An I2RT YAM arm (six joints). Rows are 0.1 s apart.
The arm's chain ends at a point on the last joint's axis. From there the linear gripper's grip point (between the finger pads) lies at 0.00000 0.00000 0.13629 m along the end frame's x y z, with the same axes.
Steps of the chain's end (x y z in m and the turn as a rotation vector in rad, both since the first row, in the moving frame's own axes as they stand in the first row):
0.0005 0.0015 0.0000 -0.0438 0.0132 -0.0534
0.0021 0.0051 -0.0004 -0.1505 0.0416 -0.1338
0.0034 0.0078 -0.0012 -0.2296 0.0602 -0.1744
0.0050 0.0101 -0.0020 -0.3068 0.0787 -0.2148
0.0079 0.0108 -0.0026 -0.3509 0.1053 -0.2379
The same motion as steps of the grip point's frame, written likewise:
0.0025 0.0074 -0.0001 -0.0438 0.0132 -0.0534
0.0091 0.0251 -0.0021 -0.1505 0.0416 -0.1338
0.0142 0.0379 -0.0050 -0.2296 0.0602 -0.1744
0.0199 0.0498 -0.0088 -0.3068 0.0787 -0.2148
0.0274 0.0554 -0.0116 -0.3509 0.1053 -0.2379

